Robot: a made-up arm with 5 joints.
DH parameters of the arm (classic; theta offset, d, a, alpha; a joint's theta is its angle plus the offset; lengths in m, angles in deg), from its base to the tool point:
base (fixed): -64.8 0 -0.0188 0
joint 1: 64.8 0.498 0.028 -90
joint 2: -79.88 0 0.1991 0
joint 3: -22.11 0 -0.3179 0
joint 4: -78.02 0.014 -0.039 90
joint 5: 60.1 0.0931 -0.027 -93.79
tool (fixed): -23.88 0.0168 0 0
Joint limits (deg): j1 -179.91..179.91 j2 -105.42..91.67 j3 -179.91..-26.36 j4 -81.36..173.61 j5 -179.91..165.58
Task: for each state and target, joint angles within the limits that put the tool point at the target. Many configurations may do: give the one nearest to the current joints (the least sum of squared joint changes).
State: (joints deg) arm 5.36 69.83 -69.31 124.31 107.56
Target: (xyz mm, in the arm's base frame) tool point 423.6 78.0 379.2
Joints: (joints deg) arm 9.31 55.26 -108.75 106.21 103.75
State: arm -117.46 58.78 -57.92 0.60 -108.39
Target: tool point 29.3 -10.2 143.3
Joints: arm -115.66 79.03 -33.90 6.54 -109.50
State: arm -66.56 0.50 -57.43 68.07 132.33
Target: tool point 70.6 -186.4 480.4
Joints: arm -70.07 -20.91 -30.77 95.67 134.43
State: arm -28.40 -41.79 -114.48 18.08 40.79
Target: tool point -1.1 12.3 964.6
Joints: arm -15.81 -79.08 -69.97 38.24 3.33
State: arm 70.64 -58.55 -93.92 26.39 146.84
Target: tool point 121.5 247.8 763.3
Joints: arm 58.38 -51.27 -54.54 41.30 145.79
